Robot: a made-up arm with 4 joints.
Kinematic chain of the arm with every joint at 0, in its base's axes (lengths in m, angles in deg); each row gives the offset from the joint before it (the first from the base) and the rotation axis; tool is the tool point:
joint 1: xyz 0 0 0.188 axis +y
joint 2: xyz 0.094 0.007 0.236 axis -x
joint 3: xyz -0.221 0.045 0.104 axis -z
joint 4: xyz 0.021 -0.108 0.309 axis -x
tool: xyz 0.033 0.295 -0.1
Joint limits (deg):
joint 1: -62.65..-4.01
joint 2: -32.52..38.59
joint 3: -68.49..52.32
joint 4: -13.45..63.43
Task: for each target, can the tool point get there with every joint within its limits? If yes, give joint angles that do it. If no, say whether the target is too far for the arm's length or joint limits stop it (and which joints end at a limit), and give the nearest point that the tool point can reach.
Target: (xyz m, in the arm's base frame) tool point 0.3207 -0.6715 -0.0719
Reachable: no: joint limits stop it (at a limit: joint 1, joint 2, joint 4) | nearest point -0.3254 -0.0827 0.2177 | short by 0.921 m
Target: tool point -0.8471 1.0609 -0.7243
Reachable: no: too far | nearest point -0.5183 0.3791 0.1236 | short by 1.137 m
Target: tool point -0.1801 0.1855 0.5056
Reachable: yes | joints -15.50 17.34 -10.43 33.74
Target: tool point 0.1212 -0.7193 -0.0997
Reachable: no: joint limits stop it (at a limit: joint 1, joint 2, joint 4) | nearest point -0.3304 -0.0825 0.2083 | short by 0.839 m
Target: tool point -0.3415 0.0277 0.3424
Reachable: yes | joints -54.26 -15.93 -12.40 51.11
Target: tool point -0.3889 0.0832 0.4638
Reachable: yes | joints -45.20 -21.55 -2.78 27.01
